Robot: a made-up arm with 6 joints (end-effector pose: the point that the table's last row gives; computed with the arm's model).
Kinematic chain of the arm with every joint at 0, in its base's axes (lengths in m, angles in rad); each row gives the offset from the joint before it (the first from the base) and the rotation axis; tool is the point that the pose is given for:
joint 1: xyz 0 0 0.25 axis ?
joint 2: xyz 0 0 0 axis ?
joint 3: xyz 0 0 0.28 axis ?
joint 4: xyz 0 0 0 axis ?
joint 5: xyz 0.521 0 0 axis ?
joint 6: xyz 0 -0.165 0 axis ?
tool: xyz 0 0 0
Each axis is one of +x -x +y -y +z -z.
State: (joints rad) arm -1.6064 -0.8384 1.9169 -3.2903 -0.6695 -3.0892
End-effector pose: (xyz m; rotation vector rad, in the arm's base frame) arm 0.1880 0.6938 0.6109 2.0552 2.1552 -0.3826
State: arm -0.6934 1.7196 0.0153 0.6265 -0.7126 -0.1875
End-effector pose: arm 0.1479 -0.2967 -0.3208 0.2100 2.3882 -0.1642
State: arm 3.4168 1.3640 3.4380 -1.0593 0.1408 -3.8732
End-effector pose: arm -0.1652 0.0373 0.8333 1.6690 -0.3947 1.1568
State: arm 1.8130 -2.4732 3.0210 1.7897 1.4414 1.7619
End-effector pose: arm -0.1086 0.2903 -0.2260 -0.3126 2.6963 -0.7658
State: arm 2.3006 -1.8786 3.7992 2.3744 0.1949 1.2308
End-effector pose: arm -0.2397 0.0898 -0.0371 0.6041 2.2620 0.0981
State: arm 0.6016 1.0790 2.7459 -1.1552 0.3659 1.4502
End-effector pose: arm 0.3238 0.1415 0.9153 0.5758 -1.6060 -0.0717
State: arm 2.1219 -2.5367 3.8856 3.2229 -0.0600 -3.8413
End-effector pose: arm -0.3279 0.2194 0.0787 0.5718 0.5437 2.0999
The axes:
joint 1: +z
joint 2: +y
joint 3: -y
joint 4: -x
joint 5: -y
joint 6: -x

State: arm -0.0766 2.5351 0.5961 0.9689 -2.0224 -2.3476
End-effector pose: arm 0.0915 -0.1007 -0.5151 -1.3341 0.8518 -2.0728
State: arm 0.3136 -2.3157 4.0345 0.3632 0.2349 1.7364
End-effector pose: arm 0.3425 -0.0511 0.1536 -2.0090 -0.5798 -0.0608
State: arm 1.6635 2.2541 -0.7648 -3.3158 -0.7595 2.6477
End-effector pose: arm -0.1344 -0.3102 -0.0189 -1.3964 1.5259 0.2594
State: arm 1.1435 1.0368 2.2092 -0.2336 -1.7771 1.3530
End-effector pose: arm 0.3443 0.3688 0.8579 -1.4095 -0.4483 1.5517
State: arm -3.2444 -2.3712 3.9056 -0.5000 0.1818 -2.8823
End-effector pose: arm -0.3089 0.1774 -0.0334 -0.2525 -2.9363 0.3429
